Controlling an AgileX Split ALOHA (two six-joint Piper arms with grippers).
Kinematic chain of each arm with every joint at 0, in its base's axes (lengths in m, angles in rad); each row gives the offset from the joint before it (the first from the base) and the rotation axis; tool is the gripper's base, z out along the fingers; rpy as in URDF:
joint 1: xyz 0 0 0.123 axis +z
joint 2: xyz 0 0 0 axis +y
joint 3: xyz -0.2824 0 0.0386 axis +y
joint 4: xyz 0.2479 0 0.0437 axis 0.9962 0 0.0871
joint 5: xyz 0 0 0 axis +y
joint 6: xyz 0.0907 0 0.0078 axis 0.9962 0 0.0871
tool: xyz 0 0 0 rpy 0 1.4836 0
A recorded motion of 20 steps. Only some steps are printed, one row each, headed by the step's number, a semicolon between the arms.
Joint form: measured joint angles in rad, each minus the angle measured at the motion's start. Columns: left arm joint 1, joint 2, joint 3, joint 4, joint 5, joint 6; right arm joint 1, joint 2, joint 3, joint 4, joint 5, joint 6.
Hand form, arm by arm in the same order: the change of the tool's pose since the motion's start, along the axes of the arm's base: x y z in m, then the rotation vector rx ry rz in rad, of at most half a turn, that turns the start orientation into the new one. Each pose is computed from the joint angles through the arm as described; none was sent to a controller.
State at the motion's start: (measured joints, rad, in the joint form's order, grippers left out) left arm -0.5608 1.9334 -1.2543 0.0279 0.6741 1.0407; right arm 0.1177 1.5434 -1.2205 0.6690 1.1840 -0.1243
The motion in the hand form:
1: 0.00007 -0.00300 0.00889 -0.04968 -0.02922 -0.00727; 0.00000 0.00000 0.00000 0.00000 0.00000 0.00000
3: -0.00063 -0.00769 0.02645 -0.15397 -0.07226 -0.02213; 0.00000 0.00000 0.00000 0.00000 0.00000 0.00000
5: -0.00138 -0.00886 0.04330 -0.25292 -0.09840 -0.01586; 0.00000 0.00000 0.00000 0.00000 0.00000 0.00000
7: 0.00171 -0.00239 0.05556 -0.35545 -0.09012 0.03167; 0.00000 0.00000 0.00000 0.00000 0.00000 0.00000
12: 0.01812 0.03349 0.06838 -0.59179 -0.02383 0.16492; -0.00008 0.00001 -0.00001 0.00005 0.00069 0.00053
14: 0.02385 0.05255 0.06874 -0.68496 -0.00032 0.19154; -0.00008 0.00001 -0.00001 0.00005 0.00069 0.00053
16: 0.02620 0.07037 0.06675 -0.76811 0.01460 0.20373; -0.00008 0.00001 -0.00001 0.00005 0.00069 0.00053
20: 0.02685 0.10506 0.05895 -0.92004 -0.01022 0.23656; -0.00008 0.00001 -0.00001 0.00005 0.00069 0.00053
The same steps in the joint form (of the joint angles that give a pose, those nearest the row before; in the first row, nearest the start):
1: 0.0000 -0.0208 0.0000 -0.0446 -0.0305 0.0334; 0.0000 0.0000 0.0000 0.0000 0.0000 0.0000
3: 0.0048 -0.0608 0.0000 -0.1676 -0.0781 0.1288; 0.0000 0.0000 0.0000 0.0000 0.0000 0.0000
5: 0.0169 -0.0986 0.0000 -0.2995 -0.1041 0.2161; 0.0000 0.0000 0.0000 0.0000 0.0000 0.0000
7: 0.0543 -0.1243 0.0000 -0.4571 -0.1030 0.2985; 0.0000 0.0000 0.0000 0.0000 0.0000 0.0000
12: 0.2100 -0.1460 0.0155 -0.8633 -0.0266 0.5398; 0.0000 0.0000 0.0000 0.0000 0.0009 0.0000
14: 0.2859 -0.1460 0.0347 -1.0238 0.0319 0.6672; 0.0000 0.0000 0.0000 0.0000 0.0009 0.0000
16: 0.3538 -0.1460 0.0649 -1.1583 0.0933 0.7870; 0.0000 0.0000 0.0000 0.0000 0.0009 0.0000
20: 0.4770 -0.1460 0.1485 -1.3982 0.1890 1.0176; 0.0000 0.0000 0.0000 0.0000 0.0009 0.0000

